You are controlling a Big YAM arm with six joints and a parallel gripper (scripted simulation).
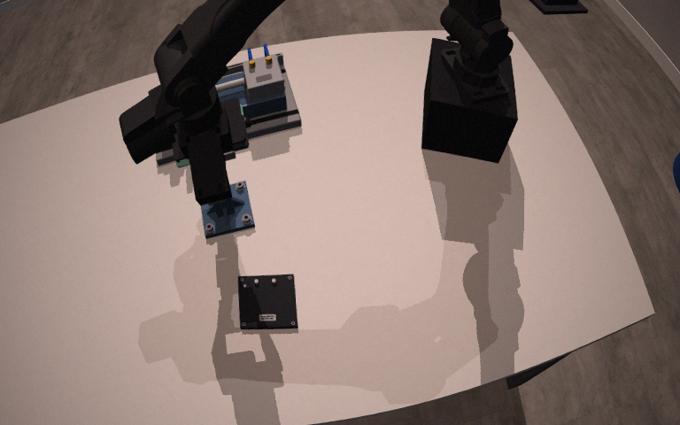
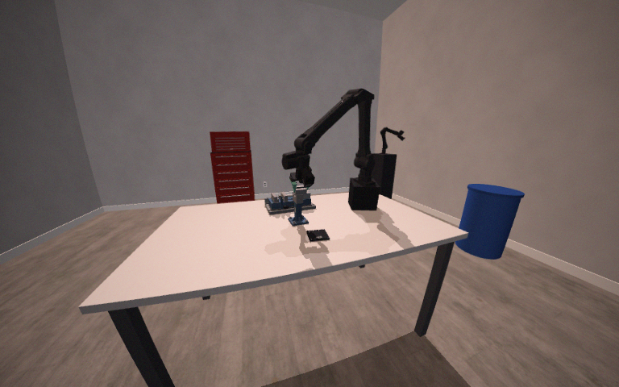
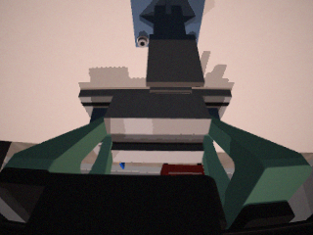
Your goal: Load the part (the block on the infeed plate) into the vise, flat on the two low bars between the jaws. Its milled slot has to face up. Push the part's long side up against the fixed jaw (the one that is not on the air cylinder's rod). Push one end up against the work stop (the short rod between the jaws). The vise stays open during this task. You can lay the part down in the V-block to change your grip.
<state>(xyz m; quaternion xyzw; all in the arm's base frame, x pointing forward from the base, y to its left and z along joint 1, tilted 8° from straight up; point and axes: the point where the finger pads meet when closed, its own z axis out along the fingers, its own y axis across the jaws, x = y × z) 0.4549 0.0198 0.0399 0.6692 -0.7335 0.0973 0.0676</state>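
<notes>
The dark short rod lies 200 mm to the right of my hand, 90 mm below it and 50 mm ahead of it. Round my hand: black infeed plate 180 mm to the left, 170 mm below, 10 mm behind; then moving jaw 240 mm to the right, 100 mm below, 10 mm ahead; then part 10 mm above.
</notes>
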